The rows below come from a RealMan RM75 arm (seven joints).
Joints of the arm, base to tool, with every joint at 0 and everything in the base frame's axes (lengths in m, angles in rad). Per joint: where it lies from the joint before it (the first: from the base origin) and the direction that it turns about. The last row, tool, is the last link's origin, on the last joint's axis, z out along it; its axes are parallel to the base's.
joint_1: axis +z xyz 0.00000 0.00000 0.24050
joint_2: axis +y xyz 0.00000 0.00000 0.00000
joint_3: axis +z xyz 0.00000 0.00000 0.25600
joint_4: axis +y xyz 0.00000 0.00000 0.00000
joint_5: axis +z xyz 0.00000 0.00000 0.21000
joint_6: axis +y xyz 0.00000 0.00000 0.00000
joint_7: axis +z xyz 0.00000 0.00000 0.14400
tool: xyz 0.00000 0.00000 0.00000
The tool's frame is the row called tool.
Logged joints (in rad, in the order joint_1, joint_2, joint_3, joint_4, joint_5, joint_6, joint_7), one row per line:
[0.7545 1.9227 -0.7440 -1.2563 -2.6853 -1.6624 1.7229]
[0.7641 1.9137 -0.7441 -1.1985 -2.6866 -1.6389 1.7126]
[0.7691 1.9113 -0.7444 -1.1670 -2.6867 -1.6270 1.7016]
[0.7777 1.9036 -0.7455 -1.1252 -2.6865 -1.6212 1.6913]
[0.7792 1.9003 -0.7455 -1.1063 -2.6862 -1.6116 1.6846]
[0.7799 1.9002 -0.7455 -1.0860 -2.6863 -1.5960 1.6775]
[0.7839 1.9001 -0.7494 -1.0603 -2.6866 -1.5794 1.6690]
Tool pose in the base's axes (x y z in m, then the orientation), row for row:
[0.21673 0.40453 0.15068 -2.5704 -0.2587 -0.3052]
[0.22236 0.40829 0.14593 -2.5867 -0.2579 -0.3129]
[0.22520 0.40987 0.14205 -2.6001 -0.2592 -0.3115]
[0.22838 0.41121 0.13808 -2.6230 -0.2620 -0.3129]
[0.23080 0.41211 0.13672 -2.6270 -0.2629 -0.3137]
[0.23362 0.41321 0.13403 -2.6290 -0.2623 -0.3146]
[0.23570 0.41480 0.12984 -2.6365 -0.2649 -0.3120]
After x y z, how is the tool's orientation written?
As angles about the fixed x, y, z axes (roll, pitch, yaw), in radians.
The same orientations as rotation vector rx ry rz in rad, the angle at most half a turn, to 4 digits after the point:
[-2.5658 0.2949 -0.4470]
[-2.5813 0.3100 -0.4481]
[-2.5944 0.3118 -0.4487]
[-2.6166 0.3195 -0.4518]
[-2.6205 0.3215 -0.4530]
[-2.6224 0.3235 -0.4524]
[-2.6298 0.3215 -0.4546]

